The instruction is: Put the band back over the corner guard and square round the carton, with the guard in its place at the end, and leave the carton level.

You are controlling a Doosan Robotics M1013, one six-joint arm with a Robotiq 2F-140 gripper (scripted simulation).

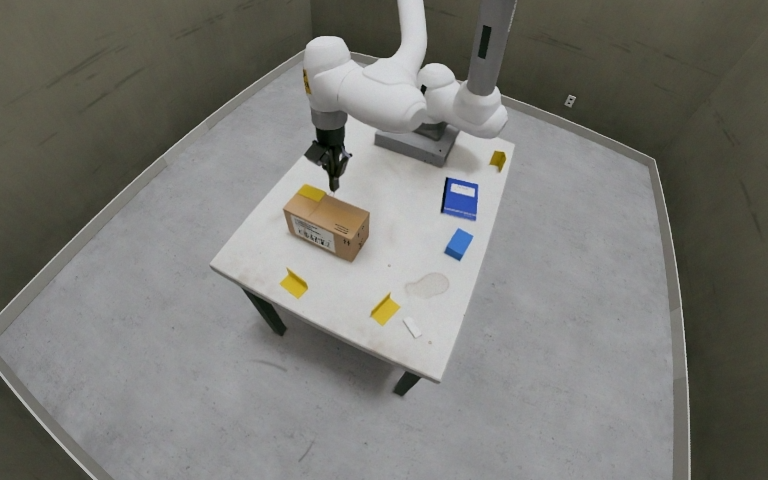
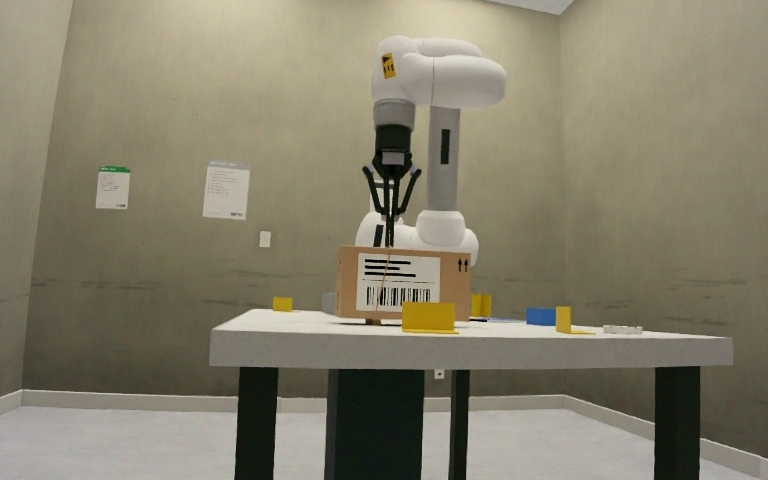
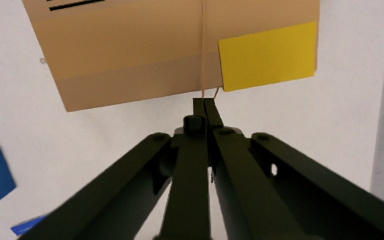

Scene:
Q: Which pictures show the brown carton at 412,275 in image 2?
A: Image 1, image 2 and image 3: all of them.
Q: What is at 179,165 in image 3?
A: My gripper.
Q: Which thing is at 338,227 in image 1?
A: A brown carton.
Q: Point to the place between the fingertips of my gripper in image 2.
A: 389,247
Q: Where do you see a brown carton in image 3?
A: At 95,60

